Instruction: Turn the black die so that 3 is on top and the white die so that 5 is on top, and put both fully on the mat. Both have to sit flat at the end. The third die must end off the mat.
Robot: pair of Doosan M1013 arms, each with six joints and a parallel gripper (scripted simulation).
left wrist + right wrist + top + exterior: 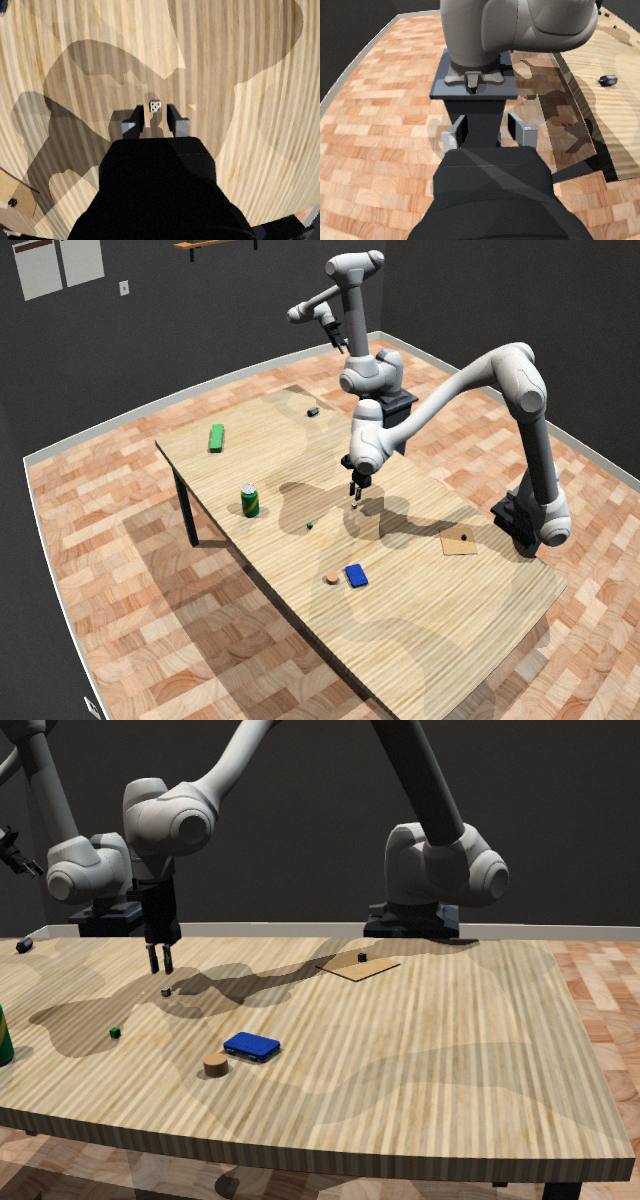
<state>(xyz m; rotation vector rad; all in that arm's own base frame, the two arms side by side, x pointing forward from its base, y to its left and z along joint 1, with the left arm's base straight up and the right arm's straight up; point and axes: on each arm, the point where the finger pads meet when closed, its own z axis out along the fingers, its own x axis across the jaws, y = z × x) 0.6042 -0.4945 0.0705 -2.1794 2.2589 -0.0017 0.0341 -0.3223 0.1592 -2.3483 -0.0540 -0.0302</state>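
The white die lies 60 mm below my left hand. From my left hand the other things lie so: blue case: 180 mm ahead, 300 mm to the left, 60 mm below; then tan mat: 250 mm behind, 360 mm to the left, 70 mm below; then green die: 200 mm ahead, 10 mm to the left, 60 mm below.
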